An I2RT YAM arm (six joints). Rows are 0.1 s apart.
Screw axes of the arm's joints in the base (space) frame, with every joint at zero. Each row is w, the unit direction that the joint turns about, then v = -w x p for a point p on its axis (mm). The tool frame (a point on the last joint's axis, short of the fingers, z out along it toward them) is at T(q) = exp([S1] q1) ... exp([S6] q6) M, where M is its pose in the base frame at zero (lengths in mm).
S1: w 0 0 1 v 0 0 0
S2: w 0 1 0 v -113.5 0 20
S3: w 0 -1 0 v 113.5 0 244
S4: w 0 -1 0 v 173.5 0 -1
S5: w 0 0 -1 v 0 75 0
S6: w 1 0 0 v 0 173.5 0
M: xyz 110.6 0 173.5 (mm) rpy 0 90 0 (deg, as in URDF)
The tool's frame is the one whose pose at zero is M.
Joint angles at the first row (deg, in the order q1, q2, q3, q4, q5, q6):
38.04 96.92 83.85 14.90 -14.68 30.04
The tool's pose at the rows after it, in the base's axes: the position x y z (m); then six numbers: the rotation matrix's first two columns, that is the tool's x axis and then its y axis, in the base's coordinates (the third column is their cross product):
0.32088 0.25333 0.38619 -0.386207 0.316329 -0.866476 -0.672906 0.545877 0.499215
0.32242 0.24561 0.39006 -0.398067 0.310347 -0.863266 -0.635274 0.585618 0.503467
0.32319 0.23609 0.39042 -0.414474 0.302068 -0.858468 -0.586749 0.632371 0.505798
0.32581 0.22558 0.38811 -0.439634 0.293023 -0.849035 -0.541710 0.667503 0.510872
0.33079 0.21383 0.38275 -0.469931 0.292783 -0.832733 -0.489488 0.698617 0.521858
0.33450 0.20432 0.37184 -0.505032 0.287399 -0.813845 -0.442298 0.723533 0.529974
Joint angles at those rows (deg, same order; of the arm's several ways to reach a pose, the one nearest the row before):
37.10 96.11 84.62 11.62 -13.78 29.98
36.23 95.42 85.69 7.62 -12.30 29.80
35.22 94.43 85.93 3.55 -10.46 29.61
33.82 93.75 85.93 -0.03 -9.78 29.69
32.03 93.43 85.62 -3.01 -9.43 30.28
30.57 93.19 84.23 -5.02 -9.41 30.74

